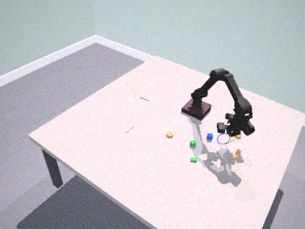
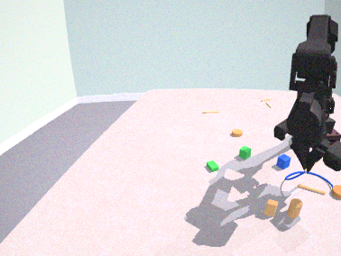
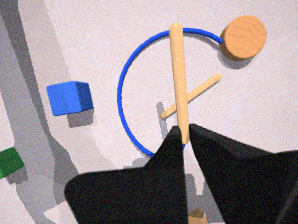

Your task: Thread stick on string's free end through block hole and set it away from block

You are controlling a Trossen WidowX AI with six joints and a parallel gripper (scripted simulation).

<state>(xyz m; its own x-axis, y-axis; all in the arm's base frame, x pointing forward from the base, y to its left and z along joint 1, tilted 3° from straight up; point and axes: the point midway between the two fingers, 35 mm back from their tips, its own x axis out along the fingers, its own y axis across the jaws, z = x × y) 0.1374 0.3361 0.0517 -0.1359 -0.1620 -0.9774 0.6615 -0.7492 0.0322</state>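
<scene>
The blue block lies 40 mm ahead of my gripper tip, 100 mm to the right of it and 40 mm below it. From my gripper tip the other things lie so: tan cylinder: 30 mm ahead, 90 mm to the left, 40 mm below; tan block: 90 mm ahead, 90 mm to the left, 40 mm below; loose stick: 40 mm behind, 10 mm to the left, 60 mm below.
</scene>
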